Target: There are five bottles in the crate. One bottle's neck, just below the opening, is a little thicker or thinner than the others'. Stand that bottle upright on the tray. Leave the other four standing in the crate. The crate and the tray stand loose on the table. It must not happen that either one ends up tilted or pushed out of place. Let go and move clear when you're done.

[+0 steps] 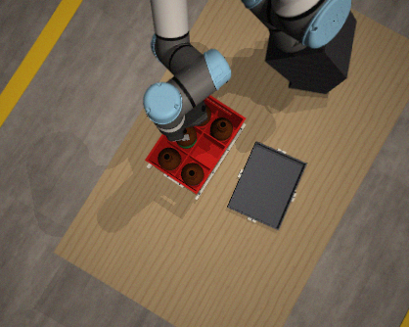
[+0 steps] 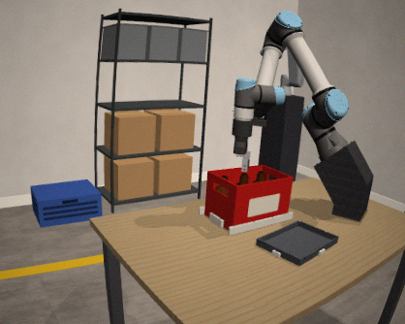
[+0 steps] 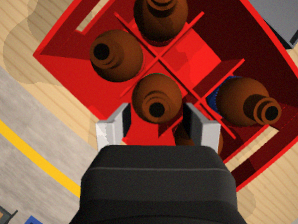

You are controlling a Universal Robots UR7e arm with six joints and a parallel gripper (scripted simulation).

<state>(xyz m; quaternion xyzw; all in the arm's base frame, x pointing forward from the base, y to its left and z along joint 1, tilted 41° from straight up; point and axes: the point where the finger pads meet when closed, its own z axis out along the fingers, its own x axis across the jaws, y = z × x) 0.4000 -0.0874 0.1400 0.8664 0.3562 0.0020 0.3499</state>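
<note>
My gripper is now 1 cm short of the red crate, 4 cm to the right of it and 11 cm above it. Round my hand: dark grey tray (2 cm ahead, 32 cm to the left, 19 cm below).
</note>
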